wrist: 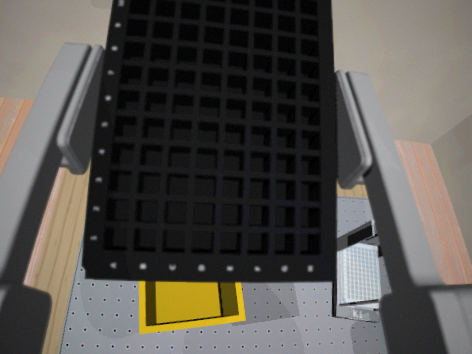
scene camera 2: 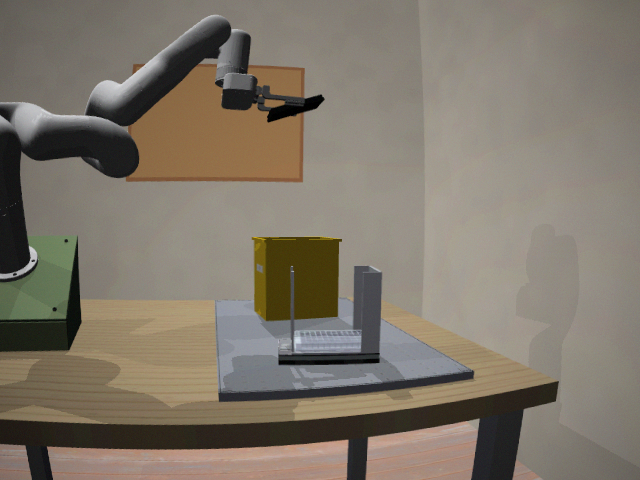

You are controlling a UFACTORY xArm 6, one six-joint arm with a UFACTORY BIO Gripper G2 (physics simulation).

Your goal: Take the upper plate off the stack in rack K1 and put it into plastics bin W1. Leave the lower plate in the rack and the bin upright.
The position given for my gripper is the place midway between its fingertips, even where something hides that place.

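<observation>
I can see my gripper [scene camera 2: 300, 108], and the wrist view shows my gripper [wrist: 222, 73] too. There is a black plate [wrist: 214, 160]. I also see a clear plate [scene camera 2: 331, 340], and in the wrist view the clear plate [wrist: 359, 264] is visible as well. Then there is a yellow bin W1 [scene camera 2: 315, 260], while the wrist view shows the yellow bin W1 [wrist: 163, 306].
</observation>
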